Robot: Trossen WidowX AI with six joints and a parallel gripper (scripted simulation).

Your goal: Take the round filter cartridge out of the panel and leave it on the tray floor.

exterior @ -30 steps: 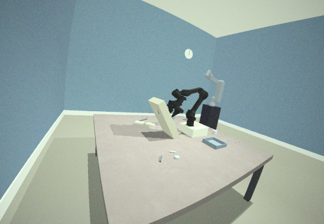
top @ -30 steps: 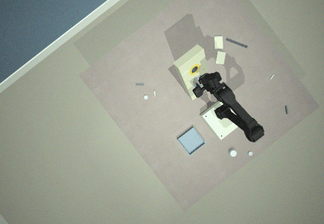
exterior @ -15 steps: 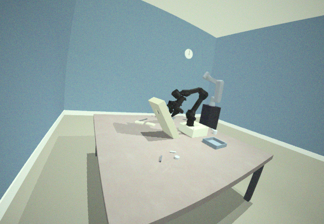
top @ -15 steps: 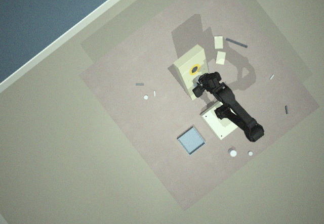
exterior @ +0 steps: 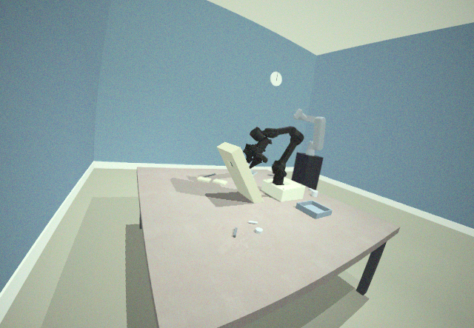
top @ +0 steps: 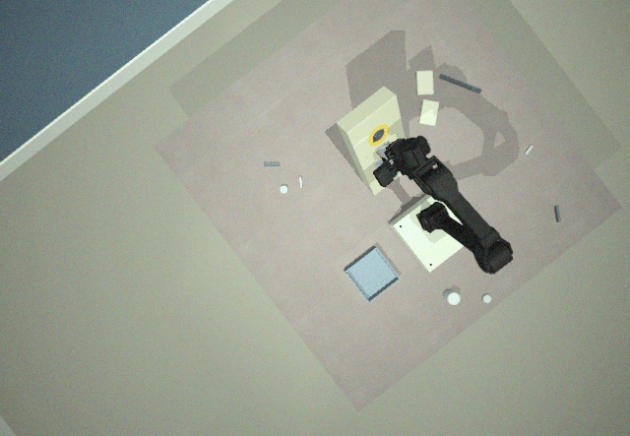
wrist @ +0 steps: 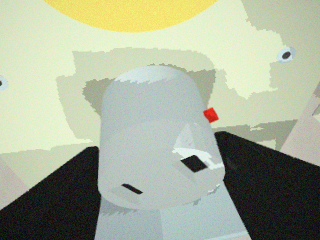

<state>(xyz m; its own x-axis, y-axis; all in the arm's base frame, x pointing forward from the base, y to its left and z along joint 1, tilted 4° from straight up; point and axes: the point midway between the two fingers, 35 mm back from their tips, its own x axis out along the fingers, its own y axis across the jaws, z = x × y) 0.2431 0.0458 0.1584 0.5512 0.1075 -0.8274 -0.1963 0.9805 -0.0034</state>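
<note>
The panel lies 40 mm below my gripper tip, 30 mm ahead of it and 10 mm to the left of it. Also, from my gripper tip: white round filter cartridge (right at my gripper tip); grey flap (50 mm below, 20 mm behind); blue-grey tray (380 mm behind, 220 mm to the left, 180 mm below).
</note>
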